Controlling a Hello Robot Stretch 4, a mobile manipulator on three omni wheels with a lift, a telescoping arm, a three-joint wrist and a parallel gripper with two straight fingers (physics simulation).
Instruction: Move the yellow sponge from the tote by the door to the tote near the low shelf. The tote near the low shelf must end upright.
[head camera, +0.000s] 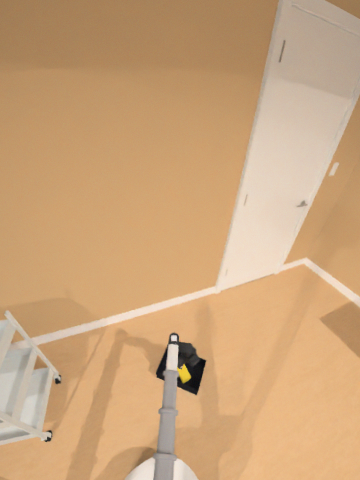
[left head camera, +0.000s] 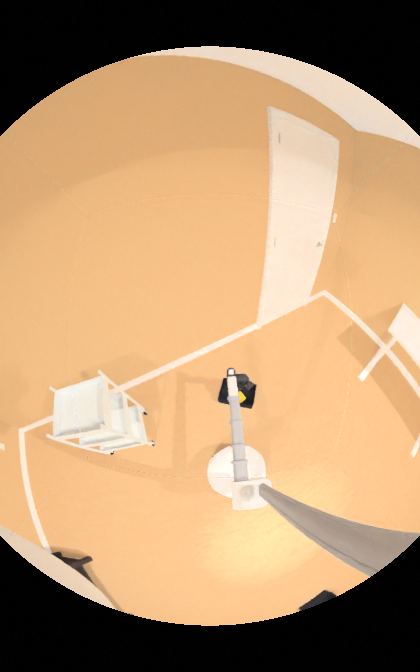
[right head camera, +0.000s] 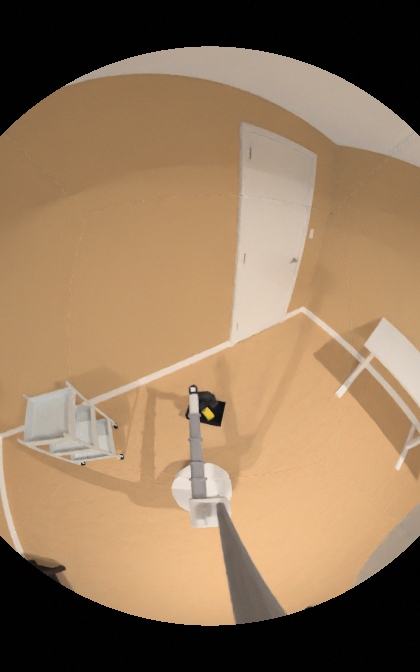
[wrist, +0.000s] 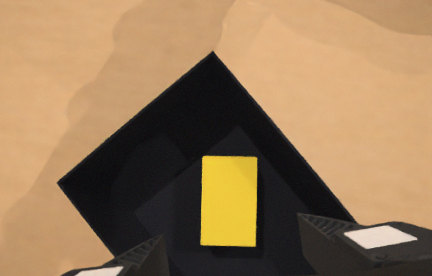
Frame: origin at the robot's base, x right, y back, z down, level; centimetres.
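Seen in the pictures: gripper, fingertip midpoint: (head camera: 185, 363) (left head camera: 240, 389) (wrist: 233, 244).
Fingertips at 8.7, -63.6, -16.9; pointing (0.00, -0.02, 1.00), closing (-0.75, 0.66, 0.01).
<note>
Offsets run from my fingertips to a thing's top centre, as dx, dy, dz. Level surfaces: height alone.
The yellow sponge @[-0.2, -0.2, +14.9] (head camera: 184, 374) (left head camera: 242, 397) (right head camera: 208, 413) (wrist: 229, 201) lies in the black tote @[-1.8, -2.2, +9.7] (head camera: 196, 386) (left head camera: 249, 402) (right head camera: 218, 421) (wrist: 200, 95) on the floor by the door. In the wrist view the tote is turned cornerwise and the sponge's long sides run up the picture. My gripper (wrist: 233, 244) is open and empty above the tote. The sponge shows below, between the lines of the two fingers, with dark tote floor on both sides. The head views show the gripper small and dark over the tote, partly behind the arm. The tote near the low shelf cannot be made out.
A white wheeled cart (head camera: 42, 365) (left head camera: 125, 387) (right head camera: 92, 400) stands left of the tote by the wall. The white door (head camera: 265, 200) is beyond the tote to the right. A white table @[dz -52.3] (left head camera: 407, 325) (right head camera: 395, 345) stands at the right. A dark object (left head camera: 317, 600) shows at the bottom edge.
</note>
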